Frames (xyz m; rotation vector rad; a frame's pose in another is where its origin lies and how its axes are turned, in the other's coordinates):
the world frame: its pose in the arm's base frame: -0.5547 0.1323 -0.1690 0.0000 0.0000 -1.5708
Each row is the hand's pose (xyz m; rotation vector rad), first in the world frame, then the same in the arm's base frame.
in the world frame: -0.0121 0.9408 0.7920 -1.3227 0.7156 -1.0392
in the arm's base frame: 0.3861 0.1444 0.6230 -0.5455 1.8316 -2.2002
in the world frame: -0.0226 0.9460 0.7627 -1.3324 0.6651 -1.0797
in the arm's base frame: 0.3913 0.1549 0.5937 -0.6037 1.8072 -2.2449
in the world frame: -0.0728 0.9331 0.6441 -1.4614 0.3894 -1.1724
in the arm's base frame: 0.3784 0.2051 0.4751 -0.9840 1.6989 -2.3144
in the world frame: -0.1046 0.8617 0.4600 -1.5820 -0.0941 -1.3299
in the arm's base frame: 0.3070 0.2369 0.2910 1.5187 -1.3482 2.3195
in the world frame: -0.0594 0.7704 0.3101 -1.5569 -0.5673 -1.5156
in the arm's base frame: 0.2157 0.1917 0.1411 1.7578 -0.8189 2.1472
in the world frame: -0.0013 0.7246 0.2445 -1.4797 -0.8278 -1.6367
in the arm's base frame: 0.1699 0.1336 0.0755 1.8045 -0.5098 2.0428
